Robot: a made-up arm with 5 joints.
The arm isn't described. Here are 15 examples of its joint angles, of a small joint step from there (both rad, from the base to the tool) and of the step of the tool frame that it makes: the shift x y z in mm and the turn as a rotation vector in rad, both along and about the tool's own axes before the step.
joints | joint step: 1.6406 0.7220 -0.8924 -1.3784 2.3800 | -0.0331 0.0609 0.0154 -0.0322 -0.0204
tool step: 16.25 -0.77 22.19 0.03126 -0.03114 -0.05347
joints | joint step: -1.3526 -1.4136 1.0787 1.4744 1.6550 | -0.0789 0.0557 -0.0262 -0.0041 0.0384
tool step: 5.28 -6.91 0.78 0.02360 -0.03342 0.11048
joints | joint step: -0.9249 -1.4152 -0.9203 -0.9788 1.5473 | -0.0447 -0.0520 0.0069 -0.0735 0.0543
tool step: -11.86 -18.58 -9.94 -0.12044 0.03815 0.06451
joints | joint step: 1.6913 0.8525 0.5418 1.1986 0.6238 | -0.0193 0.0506 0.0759 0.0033 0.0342
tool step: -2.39 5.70 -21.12 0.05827 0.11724 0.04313
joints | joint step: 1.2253 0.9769 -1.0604 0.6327 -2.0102 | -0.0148 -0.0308 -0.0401 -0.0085 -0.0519
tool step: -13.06 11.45 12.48 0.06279 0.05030 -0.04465
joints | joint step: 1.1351 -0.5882 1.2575 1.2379 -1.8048 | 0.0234 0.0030 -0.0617 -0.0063 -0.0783
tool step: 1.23 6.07 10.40 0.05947 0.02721 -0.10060
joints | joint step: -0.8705 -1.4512 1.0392 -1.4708 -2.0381 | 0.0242 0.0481 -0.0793 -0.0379 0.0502
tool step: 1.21 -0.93 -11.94 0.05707 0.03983 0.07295
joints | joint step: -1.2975 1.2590 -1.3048 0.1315 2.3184 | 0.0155 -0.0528 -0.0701 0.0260 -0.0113
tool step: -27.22 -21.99 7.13 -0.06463 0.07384 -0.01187
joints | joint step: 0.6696 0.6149 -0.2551 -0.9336 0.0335 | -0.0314 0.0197 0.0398 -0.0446 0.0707
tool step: -10.72 11.70 7.83 0.02680 0.01436 0.05385
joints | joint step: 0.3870 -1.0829 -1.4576 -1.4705 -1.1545 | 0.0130 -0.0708 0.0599 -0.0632 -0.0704
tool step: -2.12 4.32 -14.29 0.07268 -0.01661 -0.08060
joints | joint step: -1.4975 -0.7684 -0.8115 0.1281 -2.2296 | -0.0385 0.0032 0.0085 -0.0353 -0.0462
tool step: 2.72 -0.41 -0.72 0.01483 0.01882 -0.08448
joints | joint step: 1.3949 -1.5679 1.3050 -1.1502 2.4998 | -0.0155 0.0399 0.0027 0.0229 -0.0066
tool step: 5.85 3.70 -0.01 0.03963 -0.05224 -0.02182
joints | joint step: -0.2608 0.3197 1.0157 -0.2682 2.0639 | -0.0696 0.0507 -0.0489 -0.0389 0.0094
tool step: 10.94 -11.48 -7.97 -0.04848 -0.01517 0.06973
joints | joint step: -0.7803 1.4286 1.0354 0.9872 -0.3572 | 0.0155 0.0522 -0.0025 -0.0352 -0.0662
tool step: 3.60 0.93 -6.00 0.00717 0.01939 -0.06137
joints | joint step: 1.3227 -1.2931 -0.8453 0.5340 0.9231 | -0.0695 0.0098 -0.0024 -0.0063 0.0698
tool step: -13.41 -6.65 -2.12 -0.00054 0.00249 0.00034
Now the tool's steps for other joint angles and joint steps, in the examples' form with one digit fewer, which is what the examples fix.
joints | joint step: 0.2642 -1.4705 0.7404 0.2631 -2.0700 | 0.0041 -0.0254 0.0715 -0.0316 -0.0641
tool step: 6.2 -9.8 1.0 -0.0101 -0.0110 -0.0623
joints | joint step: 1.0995 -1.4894 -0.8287 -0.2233 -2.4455 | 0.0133 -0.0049 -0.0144 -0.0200 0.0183
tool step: -7.0 0.5 -0.5 0.0152 0.0379 0.0256
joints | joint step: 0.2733 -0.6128 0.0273 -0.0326 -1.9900 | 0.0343 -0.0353 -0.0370 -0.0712 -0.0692
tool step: -5.0 20.4 7.4 0.1385 0.0459 -0.0472
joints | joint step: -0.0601 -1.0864 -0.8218 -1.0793 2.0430 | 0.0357 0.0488 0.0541 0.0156 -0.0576
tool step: 13.9 16.0 21.0 0.0960 -0.0778 -0.0500
